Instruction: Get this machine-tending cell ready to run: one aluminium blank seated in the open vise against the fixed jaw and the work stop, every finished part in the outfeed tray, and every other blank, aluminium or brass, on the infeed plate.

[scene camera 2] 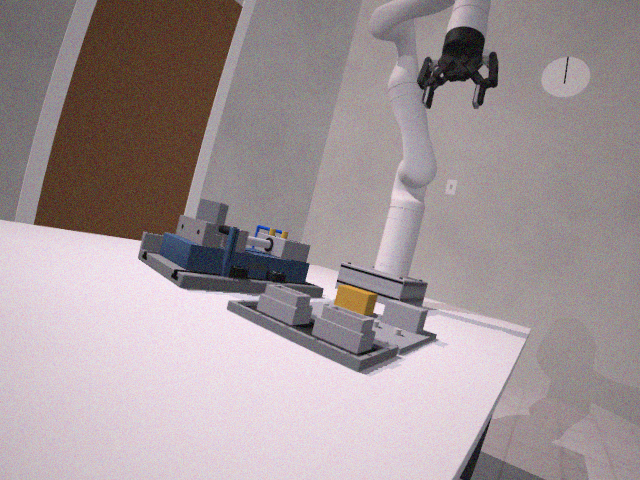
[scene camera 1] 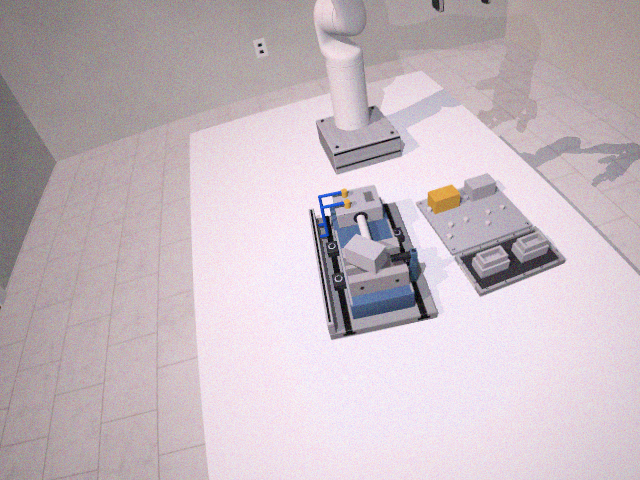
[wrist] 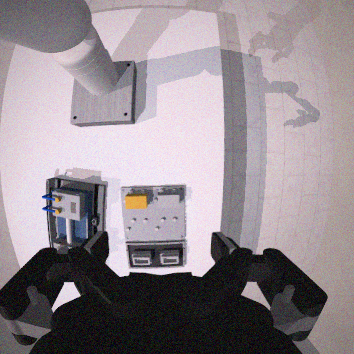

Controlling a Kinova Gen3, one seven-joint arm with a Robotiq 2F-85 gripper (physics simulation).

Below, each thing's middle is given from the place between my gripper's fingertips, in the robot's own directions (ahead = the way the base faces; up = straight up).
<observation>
Right now the brass blank (scene camera 2: 357,300) is 380 mm below my hand, 60 mm to the right of it and 60 mm ahead of it. From my hand the other things lie so: outfeed tray (scene camera 2: 301,334) (400 mm below, 250 mm ahead); infeed plate (scene camera 1: 465,236) (400 mm below, 110 mm ahead, 10 mm to the right); dark base with rails (scene camera 1: 394,307) (380 mm below, 260 mm to the right, 170 mm ahead).
</observation>
